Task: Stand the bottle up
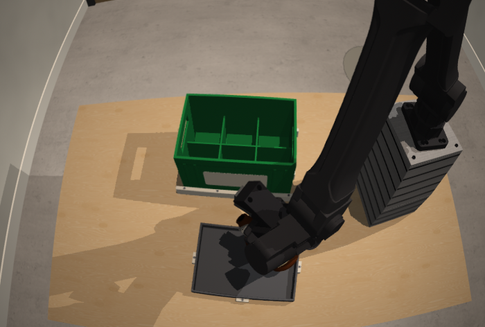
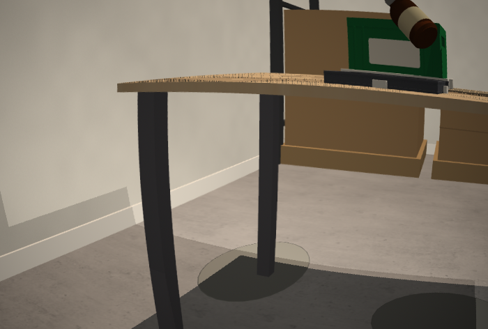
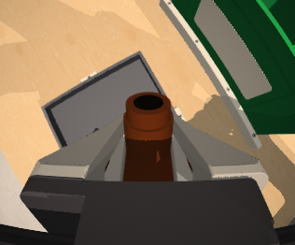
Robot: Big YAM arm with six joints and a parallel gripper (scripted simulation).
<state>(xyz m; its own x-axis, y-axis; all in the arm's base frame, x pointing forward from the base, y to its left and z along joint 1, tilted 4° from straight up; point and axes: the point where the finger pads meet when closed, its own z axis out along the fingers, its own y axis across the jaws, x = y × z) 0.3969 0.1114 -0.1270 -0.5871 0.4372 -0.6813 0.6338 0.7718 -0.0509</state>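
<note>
My hand is 3 cm past the brown bottle, 3 cm to the right of it and 3 cm above it. From my hand the other things lie so: dark tray 1 cm ahead, 4 cm to the left, 18 cm below; then green crate 25 cm to the right, 11 cm below.
</note>
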